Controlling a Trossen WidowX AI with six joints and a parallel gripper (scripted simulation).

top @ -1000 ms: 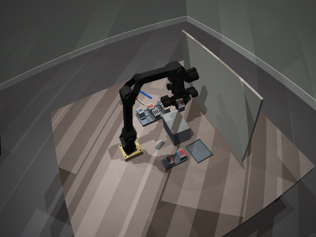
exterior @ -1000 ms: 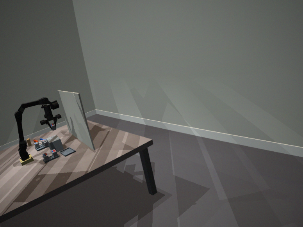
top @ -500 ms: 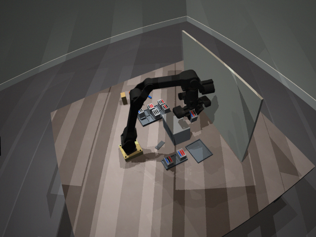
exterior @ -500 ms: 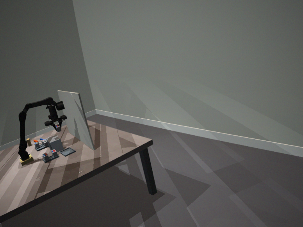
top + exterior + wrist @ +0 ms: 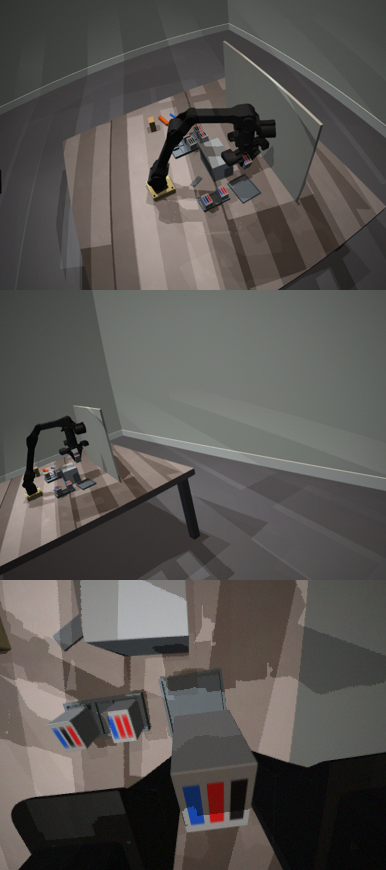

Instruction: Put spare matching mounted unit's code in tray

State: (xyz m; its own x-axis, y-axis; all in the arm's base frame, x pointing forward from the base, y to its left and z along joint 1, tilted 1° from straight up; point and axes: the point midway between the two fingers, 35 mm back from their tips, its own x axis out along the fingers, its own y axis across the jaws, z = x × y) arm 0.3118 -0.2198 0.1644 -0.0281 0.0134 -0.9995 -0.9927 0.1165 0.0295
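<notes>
Right now the dark flat tray is 16 cm below my gripper tip. From my gripper tip the other things lie so: tall grey panel: 21 cm ahead, 13 cm to the left, 6 cm above; grey box: 19 cm to the left, 12 cm below, 2 cm behind; grey spare: 3 cm above.
</notes>
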